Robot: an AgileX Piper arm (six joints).
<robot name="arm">
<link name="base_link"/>
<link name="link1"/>
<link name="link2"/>
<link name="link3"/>
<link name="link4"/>
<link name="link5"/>
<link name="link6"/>
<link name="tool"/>
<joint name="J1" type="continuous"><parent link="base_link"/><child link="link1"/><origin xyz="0 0 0.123"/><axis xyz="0 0 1"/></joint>
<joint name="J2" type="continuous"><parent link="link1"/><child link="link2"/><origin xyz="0 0 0"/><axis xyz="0 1 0"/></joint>
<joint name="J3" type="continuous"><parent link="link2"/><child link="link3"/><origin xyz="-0.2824 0 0.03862"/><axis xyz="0 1 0"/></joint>
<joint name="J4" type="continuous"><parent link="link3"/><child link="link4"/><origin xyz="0.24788 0 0.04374"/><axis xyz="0.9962 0 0.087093"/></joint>
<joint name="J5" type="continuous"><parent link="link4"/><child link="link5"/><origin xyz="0 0 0"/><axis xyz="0 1 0"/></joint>
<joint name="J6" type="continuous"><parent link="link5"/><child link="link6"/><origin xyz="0.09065 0 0.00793"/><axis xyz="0.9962 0 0.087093"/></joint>
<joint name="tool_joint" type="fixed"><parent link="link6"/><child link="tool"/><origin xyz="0 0 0" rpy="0 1.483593 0"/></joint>
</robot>
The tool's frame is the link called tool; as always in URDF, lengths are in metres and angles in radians. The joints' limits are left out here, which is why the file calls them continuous.
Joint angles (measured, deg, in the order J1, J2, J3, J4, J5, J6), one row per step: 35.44, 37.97, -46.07, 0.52, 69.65, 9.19; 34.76, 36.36, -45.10, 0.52, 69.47, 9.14; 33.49, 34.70, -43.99, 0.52, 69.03, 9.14; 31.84, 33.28, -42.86, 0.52, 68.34, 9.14; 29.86, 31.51, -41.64, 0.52, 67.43, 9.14; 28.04, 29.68, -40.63, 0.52, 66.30, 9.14; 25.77, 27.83, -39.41, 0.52, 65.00, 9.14; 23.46, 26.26, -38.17, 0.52, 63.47, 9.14; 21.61, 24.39, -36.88, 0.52, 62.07, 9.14; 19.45, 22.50, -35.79, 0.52, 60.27, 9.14; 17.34, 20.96, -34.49, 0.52, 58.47, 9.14; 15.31, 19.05, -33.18, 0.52, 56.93, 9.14; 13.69, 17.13, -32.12, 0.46, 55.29, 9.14; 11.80, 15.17, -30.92, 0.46, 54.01, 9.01; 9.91, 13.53, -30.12, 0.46, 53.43, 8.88
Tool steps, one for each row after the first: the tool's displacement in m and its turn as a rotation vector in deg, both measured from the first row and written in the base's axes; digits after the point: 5 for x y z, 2 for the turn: -0.00386, -0.00399, -0.00227, 0.45, -0.69, -0.64; -0.00710, -0.00839, -0.00510, 1.00, -1.51, -1.91; -0.00912, -0.01236, -0.00826, 1.52, -2.34, -3.57; -0.01178, -0.01692, -0.01132, 2.27, -3.59, -5.56; -0.01463, -0.02101, -0.01315, 3.25, -5.29, -7.38; -0.01714, -0.02518, -0.01597, 4.13, -7.02, -9.65; -0.01864, -0.02860, -0.01903, 4.91, -8.72, -11.96; -0.02141, -0.03178, -0.02227, 5.72, -10.55, -13.81; -0.02385, -0.03490, -0.02406, 6.73, -12.98, -15.95; -0.02519, -0.03736, -0.02731, 7.41, -14.94, -18.03; -0.02790, -0.03998, -0.03066, 8.07, -17.03, -20.02; -0.03080, -0.04216, -0.03263, 8.83, -19.47, -21.60; -0.03395, -0.04430, -0.03585, 9.26, -21.55, -23.33; -0.03712, -0.04621, -0.03819, 9.38, -23.08, -25.06
